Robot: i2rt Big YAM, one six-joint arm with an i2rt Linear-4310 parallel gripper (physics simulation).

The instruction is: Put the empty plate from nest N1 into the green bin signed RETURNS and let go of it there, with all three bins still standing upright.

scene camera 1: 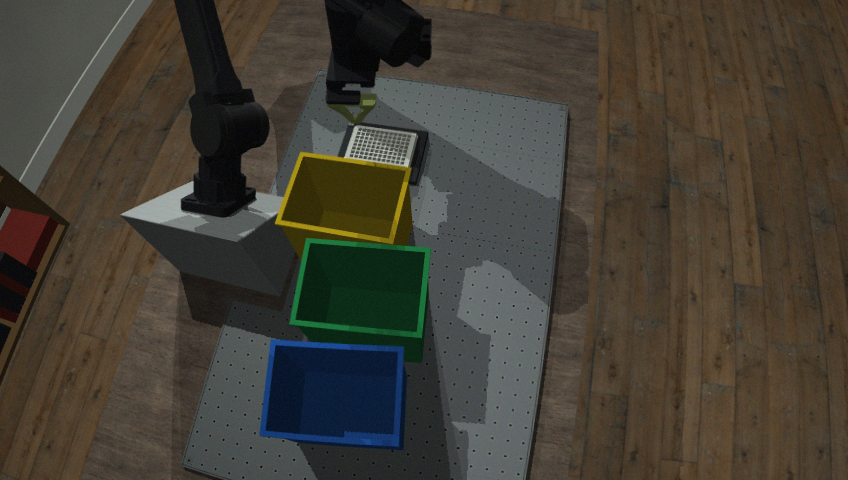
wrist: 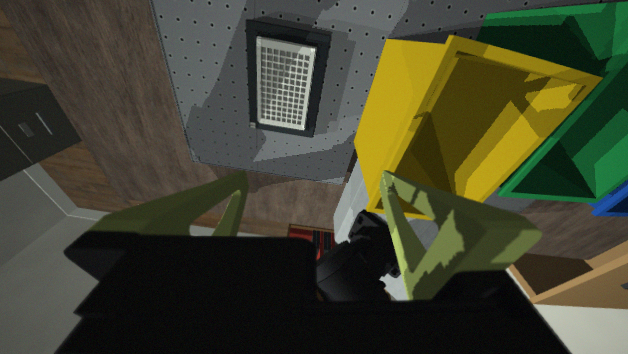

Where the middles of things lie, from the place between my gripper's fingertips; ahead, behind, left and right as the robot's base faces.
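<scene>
Position of my hand: 140 mm to the left of the yellow bin (scene camera 1: 333, 198), 140 mm above it and 10 mm short of it. The green bin (scene camera 1: 347, 292) is 280 mm to the right of my hand, 70 mm ahead of it and 140 mm below it; going by their middles, it is the farthest from my hand of the things named here. Counted from my hand again, the dark nest (scene camera 1: 417, 159) is 230 mm below and 60 mm to the left, and the white plate (scene camera 1: 386, 146) is 220 mm below and 60 mm to the left.
</scene>
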